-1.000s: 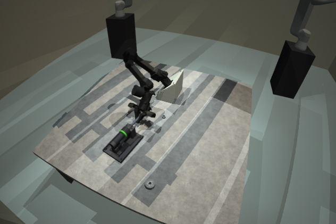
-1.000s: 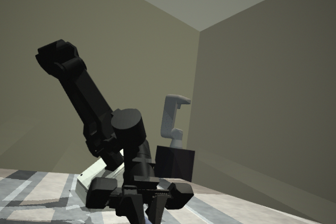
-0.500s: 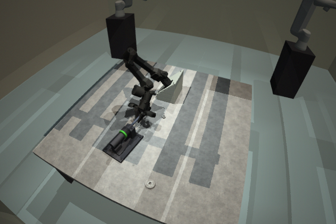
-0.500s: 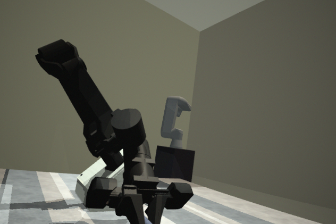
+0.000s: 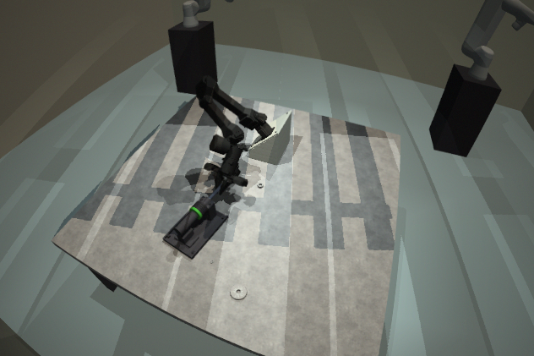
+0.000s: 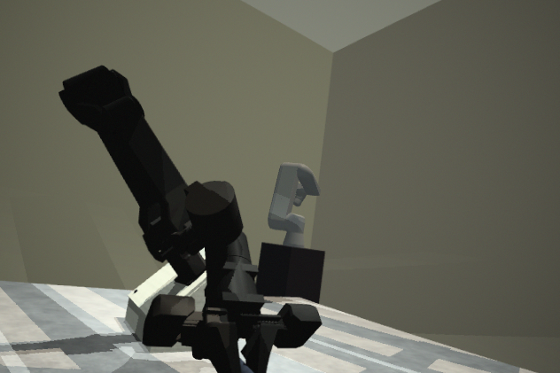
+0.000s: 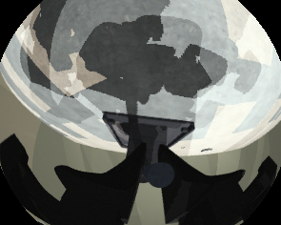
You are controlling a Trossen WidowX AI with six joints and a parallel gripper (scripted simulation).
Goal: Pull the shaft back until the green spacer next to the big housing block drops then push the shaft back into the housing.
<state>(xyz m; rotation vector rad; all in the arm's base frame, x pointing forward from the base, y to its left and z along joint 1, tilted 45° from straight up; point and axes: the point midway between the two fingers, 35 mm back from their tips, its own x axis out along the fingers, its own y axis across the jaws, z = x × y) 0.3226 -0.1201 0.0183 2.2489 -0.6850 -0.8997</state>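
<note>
My gripper tip is now 60 mm short of the blue-grey shaft, 20 mm below it and 10 mm to the left of it. Round my gripper tip: green spacer (130 mm ahead, 30 mm to the right, 20 mm above).
</note>
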